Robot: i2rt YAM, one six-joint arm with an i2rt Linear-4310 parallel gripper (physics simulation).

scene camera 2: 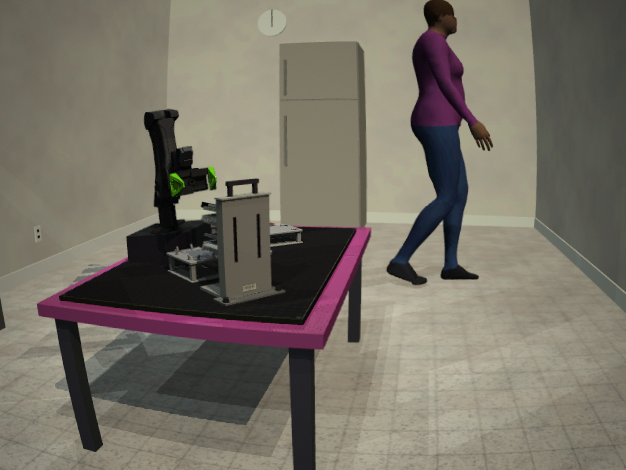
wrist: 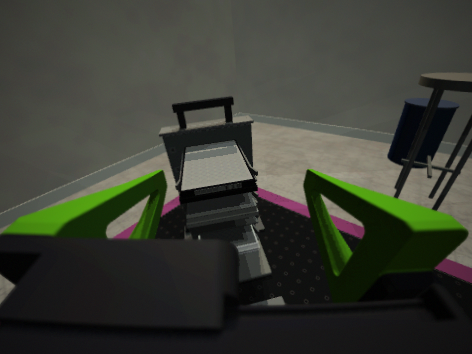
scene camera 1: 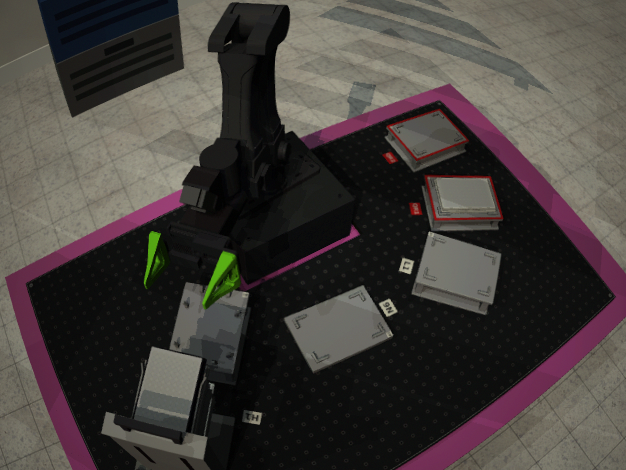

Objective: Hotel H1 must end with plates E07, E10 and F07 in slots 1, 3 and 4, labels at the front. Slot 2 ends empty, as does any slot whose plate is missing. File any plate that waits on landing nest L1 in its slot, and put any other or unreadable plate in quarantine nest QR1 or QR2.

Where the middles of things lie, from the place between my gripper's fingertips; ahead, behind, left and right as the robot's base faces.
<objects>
The clear plate (wrist: 244, 238) lies 160 mm below my hand, 90 mm ahead of it and 80 mm to the right of it. Round my hand: flat grey nest (scene camera 1: 327, 333): 270 mm below, 250 mm to the left, 80 mm ahead.
</objects>
